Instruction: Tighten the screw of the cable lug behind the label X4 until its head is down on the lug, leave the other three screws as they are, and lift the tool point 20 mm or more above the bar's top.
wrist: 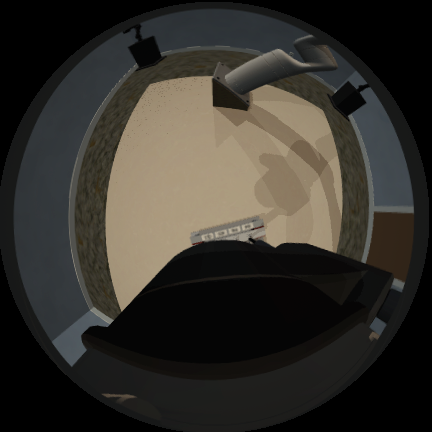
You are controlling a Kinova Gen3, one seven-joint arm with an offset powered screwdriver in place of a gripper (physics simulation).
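Seen in the pictures: hand, tool point: (249,238); arm's base, link origin: (234,84).
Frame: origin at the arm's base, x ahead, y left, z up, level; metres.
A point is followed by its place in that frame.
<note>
A grey terminal bar (259,224) @[z -0.034, x 0.423, y 0.136 m] lies on the table in the lower middle of the wrist view, slightly tilted. It carries a row of several white labels, among them a left end label (208,237) @[z -0.033, x 0.478, y 0.025 m] and a right end label (248,226) @[z -0.033, x 0.433, y 0.110 m]. Their print is too small and blurred to tell which is X4. My screwdriver (252,240) @[z 0.013, x 0.456, y 0.112 m] shows as a large black body with a thin dark tip near the bar's right part, on the side away from the robot base. It has no fingers. The body hides much of the bar's near side. The screws, the lugs and any contact at the tip cannot be made out.
The robot's base block (226,96) @[z -0.023, x 0.058, y -0.016 m] and grey arm (260,70) @[z 0.096, x 0.037, y 0.061 m] stand at the table's far edge. The arm's shadow falls on the right half of the tan table (165,165) @[z -0.076, x 0.317, y -0.141 m]. Two black box-shaped fixtures (145,51) (348,99) stand beyond the far corners.
</note>
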